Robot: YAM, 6 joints.
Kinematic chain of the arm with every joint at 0, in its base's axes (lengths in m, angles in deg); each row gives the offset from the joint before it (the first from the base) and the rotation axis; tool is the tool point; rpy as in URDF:
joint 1: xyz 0 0 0.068 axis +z
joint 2: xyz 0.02 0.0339 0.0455 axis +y
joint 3: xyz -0.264 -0.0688 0 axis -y
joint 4: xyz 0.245 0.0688 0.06 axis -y
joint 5: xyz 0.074 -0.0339 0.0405 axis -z
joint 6: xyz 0.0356 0 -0.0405 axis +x
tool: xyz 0 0 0 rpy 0 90 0
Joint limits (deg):
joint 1: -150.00..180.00
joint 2: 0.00..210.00
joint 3: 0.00..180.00
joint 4: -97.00..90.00
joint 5: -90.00..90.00
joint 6: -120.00..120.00
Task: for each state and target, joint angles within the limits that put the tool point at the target. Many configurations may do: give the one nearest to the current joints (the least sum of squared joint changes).
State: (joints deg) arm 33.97 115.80 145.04 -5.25 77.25 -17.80
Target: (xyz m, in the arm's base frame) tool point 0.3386 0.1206 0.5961
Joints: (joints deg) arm 25.08 114.20 150.86 -2.12 74.37 -17.80
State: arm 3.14 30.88 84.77 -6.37 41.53 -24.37
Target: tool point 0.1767 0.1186 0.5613
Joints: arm 39.15 68.21 93.54 -0.47 33.37 -24.37
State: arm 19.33 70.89 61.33 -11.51 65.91 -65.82
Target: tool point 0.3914 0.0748 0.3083
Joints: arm 15.32 99.45 79.10 -3.40 61.38 -65.82
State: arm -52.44 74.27 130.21 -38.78 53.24 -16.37
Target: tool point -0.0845 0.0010 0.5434
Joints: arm -22.53 37.85 109.35 -61.00 62.06 -16.37
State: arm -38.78 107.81 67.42 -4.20 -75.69 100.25
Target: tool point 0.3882 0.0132 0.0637
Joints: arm -3.11 127.07 66.09 -3.21 -74.21 100.25
